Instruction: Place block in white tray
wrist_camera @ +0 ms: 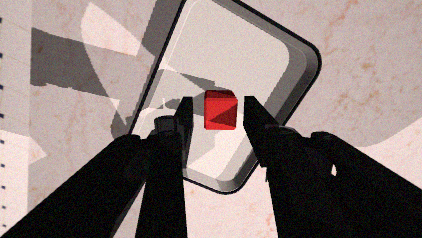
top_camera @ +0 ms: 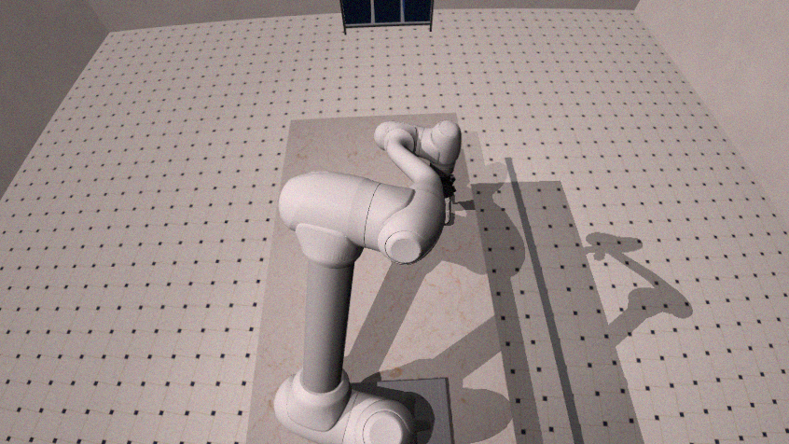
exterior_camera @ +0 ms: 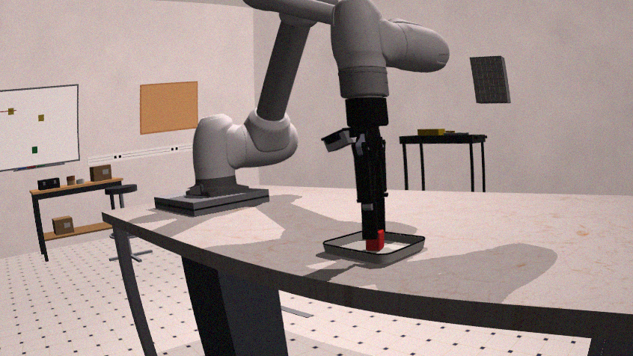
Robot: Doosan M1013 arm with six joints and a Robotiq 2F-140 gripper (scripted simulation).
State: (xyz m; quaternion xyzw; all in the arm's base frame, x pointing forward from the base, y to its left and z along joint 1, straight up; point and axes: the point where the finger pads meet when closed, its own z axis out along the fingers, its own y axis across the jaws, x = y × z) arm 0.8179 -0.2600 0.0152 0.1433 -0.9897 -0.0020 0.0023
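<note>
Now: the red block 4 cm below my hand. Also, from my hand: white tray 5 cm below.
</note>
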